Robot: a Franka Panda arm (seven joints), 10 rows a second.
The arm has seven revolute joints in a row. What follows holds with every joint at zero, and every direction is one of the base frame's.
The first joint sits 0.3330 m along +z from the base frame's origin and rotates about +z.
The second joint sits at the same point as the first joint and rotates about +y.
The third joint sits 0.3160 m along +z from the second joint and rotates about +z.
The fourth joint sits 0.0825 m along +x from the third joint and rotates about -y.
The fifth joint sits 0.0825 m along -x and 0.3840 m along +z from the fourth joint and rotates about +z.
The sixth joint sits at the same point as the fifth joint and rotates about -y.
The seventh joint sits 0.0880 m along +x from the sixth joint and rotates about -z.
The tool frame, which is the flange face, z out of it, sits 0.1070 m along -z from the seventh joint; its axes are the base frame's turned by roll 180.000, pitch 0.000 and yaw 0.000 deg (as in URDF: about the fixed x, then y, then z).
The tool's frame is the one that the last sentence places.
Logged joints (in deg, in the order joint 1, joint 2, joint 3, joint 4, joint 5, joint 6, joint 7), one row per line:
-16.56 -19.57 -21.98 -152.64 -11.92 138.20 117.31
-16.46 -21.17 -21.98 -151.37 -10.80 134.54 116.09
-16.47 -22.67 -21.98 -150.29 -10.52 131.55 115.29
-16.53 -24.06 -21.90 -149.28 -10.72 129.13 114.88
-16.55 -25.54 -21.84 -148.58 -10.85 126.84 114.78
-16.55 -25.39 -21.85 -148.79 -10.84 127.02 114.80
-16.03 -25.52 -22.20 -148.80 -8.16 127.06 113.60
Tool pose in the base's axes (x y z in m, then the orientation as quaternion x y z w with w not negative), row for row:
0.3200 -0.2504 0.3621 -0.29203 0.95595 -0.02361 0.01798
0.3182 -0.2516 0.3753 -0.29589 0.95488 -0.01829 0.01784
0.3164 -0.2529 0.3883 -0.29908 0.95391 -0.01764 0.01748
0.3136 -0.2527 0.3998 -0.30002 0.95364 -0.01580 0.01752
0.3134 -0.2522 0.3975 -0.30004 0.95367 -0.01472 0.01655
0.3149 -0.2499 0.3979 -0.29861 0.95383 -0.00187 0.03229
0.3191 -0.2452 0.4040 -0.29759 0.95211 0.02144 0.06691
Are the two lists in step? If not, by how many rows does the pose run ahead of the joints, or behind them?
The pose runs 1 row ahead of the joints: the pose in row i belongs to the joints in row i + 1.
